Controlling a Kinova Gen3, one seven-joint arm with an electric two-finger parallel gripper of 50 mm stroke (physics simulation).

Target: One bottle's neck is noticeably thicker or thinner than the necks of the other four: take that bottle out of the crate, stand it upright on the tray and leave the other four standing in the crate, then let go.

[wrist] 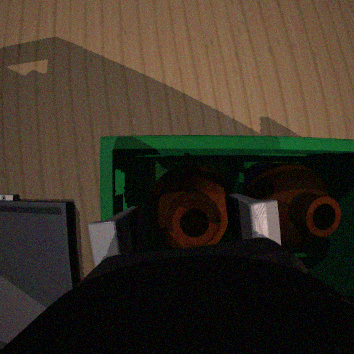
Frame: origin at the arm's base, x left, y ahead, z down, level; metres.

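Where they show: gripper, between the fingertips: [185, 218].
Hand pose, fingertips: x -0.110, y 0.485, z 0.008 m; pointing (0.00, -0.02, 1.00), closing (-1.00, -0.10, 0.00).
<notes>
After its pixels a point has its place.
My gripper [185, 218] {y 0.485, x -0.110, z 0.008 m} is open, its two pale fingertips apart on the left and right of a brown bottle [218, 200] {y 0.487, x -0.134, z 0.041 m} that stands in the green crate [225, 144] {y 0.522, x -0.140, z -0.010 m}. That bottle's round mouth shows between the fingers from above, with no finger seen touching it. A second brown bottle [324, 216] {y 0.465, x -0.195, z 0.002 m} stands in the crate to the right, beyond the right finger; its mouth ring looks a little smaller. The other bottles are hidden under the dark gripper body or out of view. The dark grey tray [35, 240] {y 0.471, x 0.087, z 0.160 m} lies left of the crate, partly in view.
The crate's left wall [106, 175] {y 0.520, x -0.074, z -0.010 m} and back rim stand close around the left bottle. A narrow gap separates crate and tray. The wooden table [200, 60] {y 0.639, x -0.164, z 0.165 m} bears a broad shadow. Dark dividers are dimly visible inside the crate.
</notes>
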